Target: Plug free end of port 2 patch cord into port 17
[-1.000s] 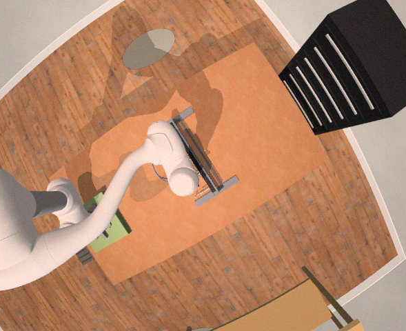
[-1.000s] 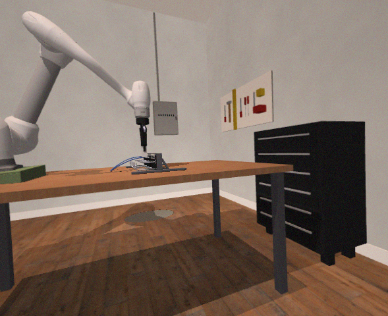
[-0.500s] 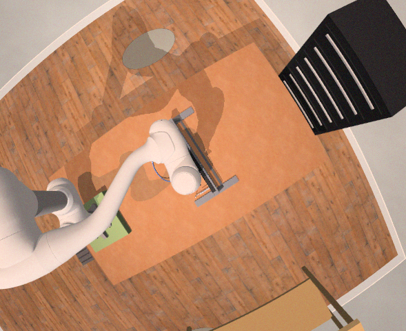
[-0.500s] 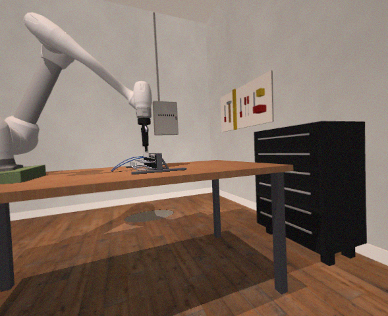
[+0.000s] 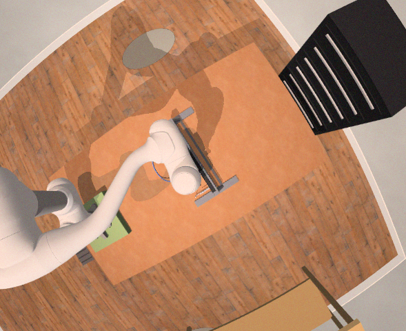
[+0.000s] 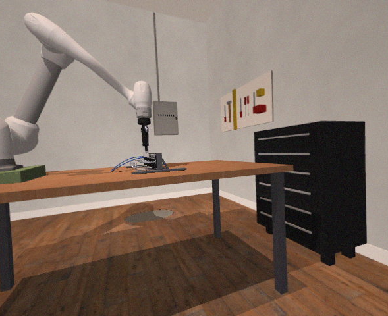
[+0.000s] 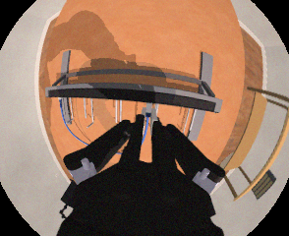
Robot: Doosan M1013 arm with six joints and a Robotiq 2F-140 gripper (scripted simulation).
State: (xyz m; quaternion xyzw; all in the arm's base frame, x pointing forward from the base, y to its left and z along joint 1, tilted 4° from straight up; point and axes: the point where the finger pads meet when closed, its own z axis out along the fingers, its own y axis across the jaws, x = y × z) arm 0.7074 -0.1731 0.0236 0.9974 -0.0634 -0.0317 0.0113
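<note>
The pale plug lies 1 cm ahead of my hand and 3 cm below it.
</note>
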